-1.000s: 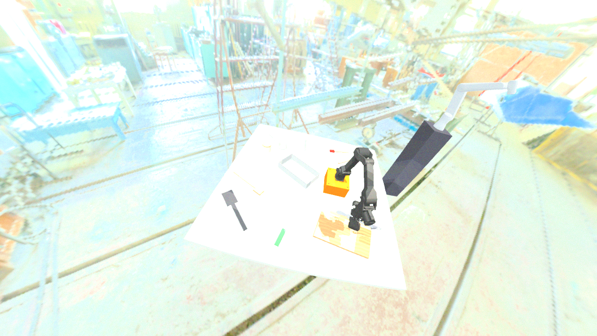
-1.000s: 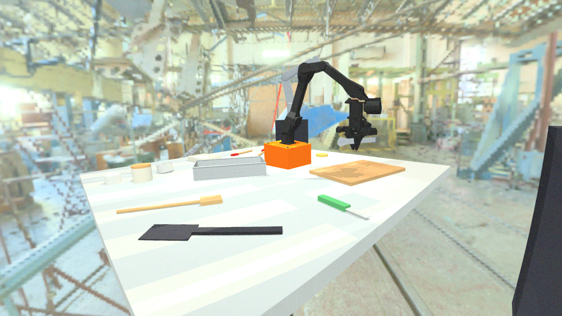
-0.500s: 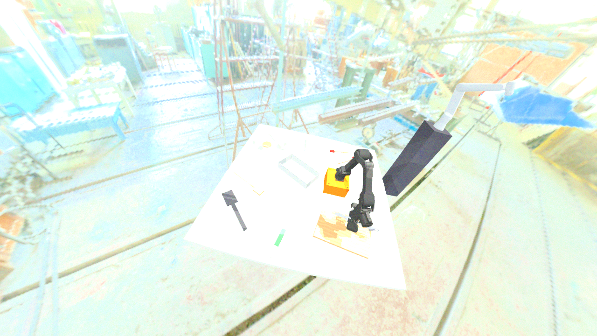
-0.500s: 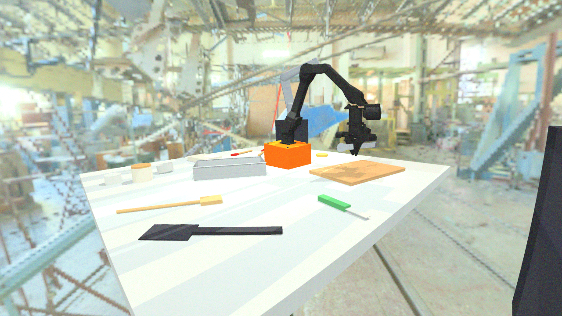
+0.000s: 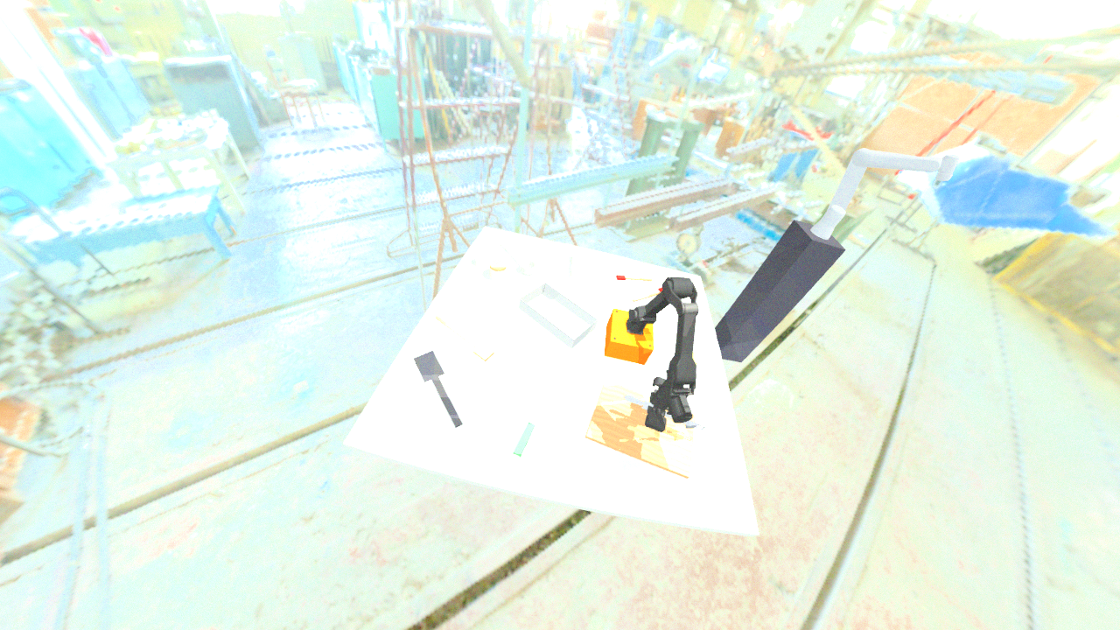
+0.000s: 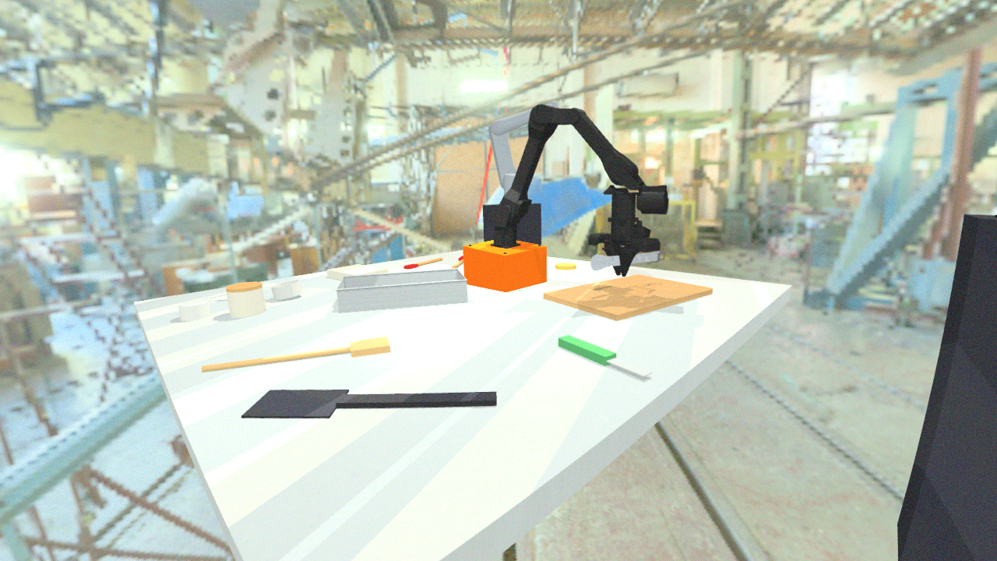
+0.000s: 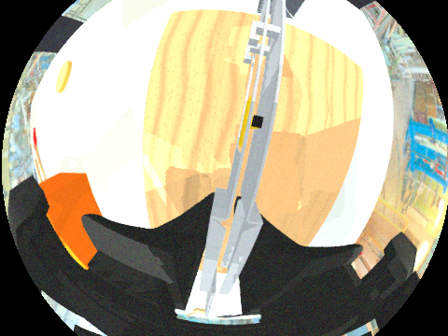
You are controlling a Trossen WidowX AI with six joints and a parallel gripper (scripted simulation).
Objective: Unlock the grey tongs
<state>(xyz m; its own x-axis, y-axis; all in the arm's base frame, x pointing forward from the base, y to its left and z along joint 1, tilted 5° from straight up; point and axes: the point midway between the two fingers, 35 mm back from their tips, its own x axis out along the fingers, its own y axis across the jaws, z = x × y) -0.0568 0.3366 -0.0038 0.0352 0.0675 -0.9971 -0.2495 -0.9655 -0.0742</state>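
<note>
My gripper tip is now 1 cm short of the wooden board, 3 cm to the right of it and 4 cm above it. From my gripper tip the other things lie so: grey roasting tin: 37 cm ahead, 41 cm to the right, 2 cm below; green-handled tool: 42 cm ahead, 19 cm to the left, 4 cm below; black spatula: 74 cm ahead, 4 cm below.
</note>
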